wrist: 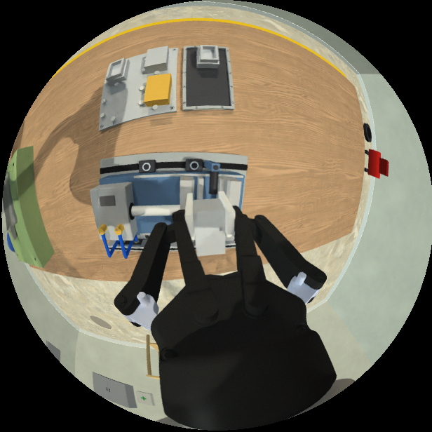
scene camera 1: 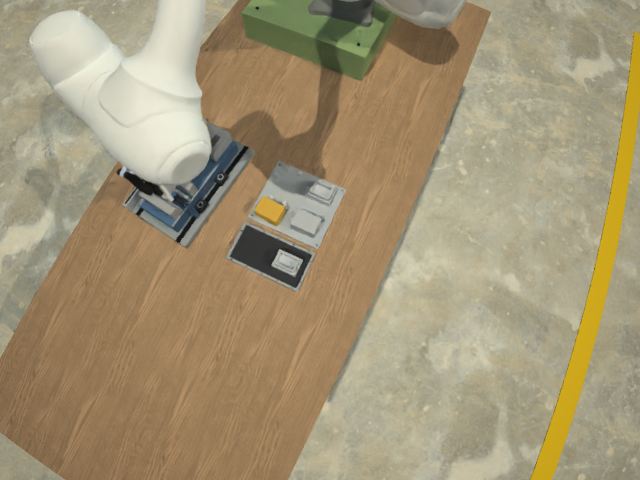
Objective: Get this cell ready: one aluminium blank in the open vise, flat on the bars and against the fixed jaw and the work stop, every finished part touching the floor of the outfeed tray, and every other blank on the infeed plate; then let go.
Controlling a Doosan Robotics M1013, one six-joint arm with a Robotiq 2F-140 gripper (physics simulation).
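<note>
My gripper is shut on a plain grey aluminium blank, over the near part of the open vise. The fixed jaw is on the right in the wrist view, and the work stop is beyond the blank. Contact with bars, jaw or stop is hidden. The infeed plate bears a plain grey blank, a yellow block and a pocketed grey part. Another pocketed part is in the outfeed tray.
The vise's grey end housing carries brass fittings and blue hoses at the left in the wrist view. A green base block stands on the wooden table. The arm covers part of the vise in the scene view.
</note>
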